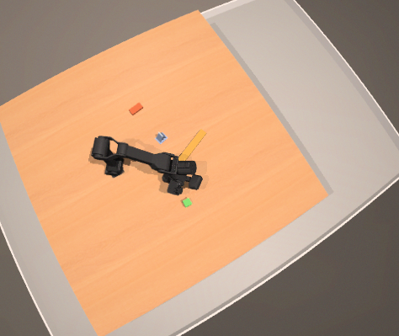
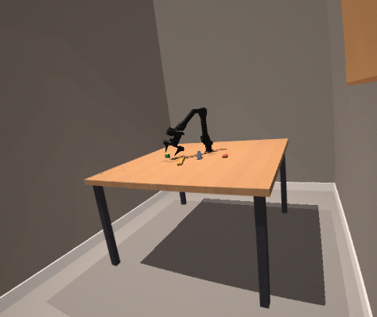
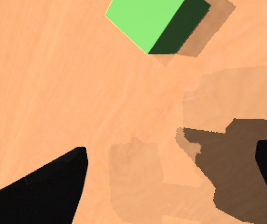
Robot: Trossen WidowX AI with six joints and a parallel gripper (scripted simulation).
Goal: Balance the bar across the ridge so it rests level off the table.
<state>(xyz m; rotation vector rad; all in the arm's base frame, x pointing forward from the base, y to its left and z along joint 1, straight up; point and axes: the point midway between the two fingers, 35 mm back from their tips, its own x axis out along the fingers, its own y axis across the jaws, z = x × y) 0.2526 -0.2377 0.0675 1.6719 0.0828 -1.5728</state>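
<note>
Right now my gripper tip is 100 mm short of the yellow bar, 160 mm to the right of it and 30 mm above it. Round my gripper tip: green cube: 40 mm behind, 60 mm to the right, 20 mm below; orange-red block: 30 mm behind, 480 mm to the left, 30 mm below.
</note>
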